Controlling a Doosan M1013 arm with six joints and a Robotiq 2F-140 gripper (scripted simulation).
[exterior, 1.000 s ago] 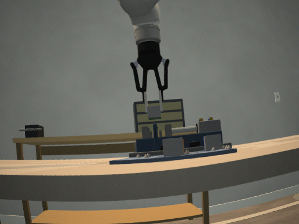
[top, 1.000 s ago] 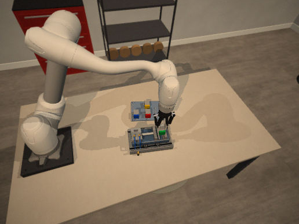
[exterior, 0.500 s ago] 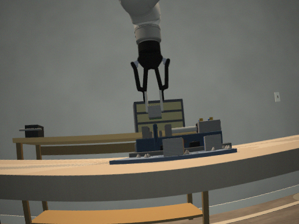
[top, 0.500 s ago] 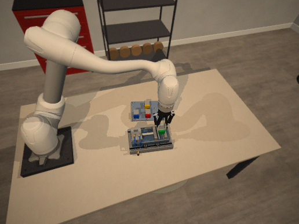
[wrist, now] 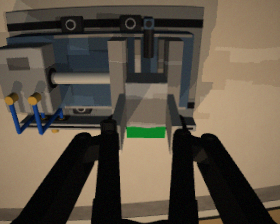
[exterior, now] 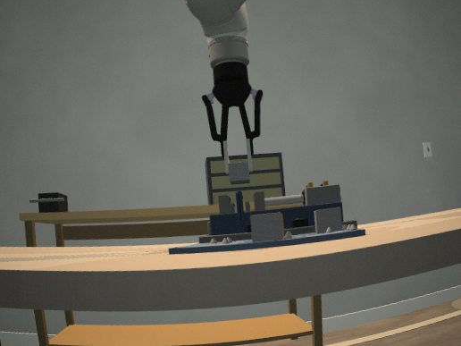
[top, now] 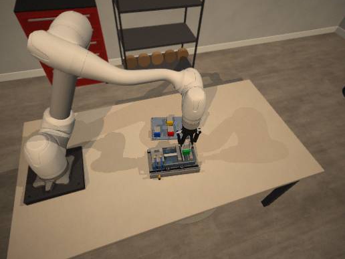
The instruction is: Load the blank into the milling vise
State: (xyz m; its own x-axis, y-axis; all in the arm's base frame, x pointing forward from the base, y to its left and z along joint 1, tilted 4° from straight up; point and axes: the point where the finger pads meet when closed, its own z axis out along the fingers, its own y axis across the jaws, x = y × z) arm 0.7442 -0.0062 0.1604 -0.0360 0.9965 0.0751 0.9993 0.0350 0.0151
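Now: hand 3 cm above the green-ended blank. From my hand the other things lie so: work stop rod (6 cm to the left, 9 cm below); fixed jaw (3 cm ahead, 1 cm to the left, 10 cm below); moving jaw (4 cm behind, 1 cm to the left, 10 cm below).
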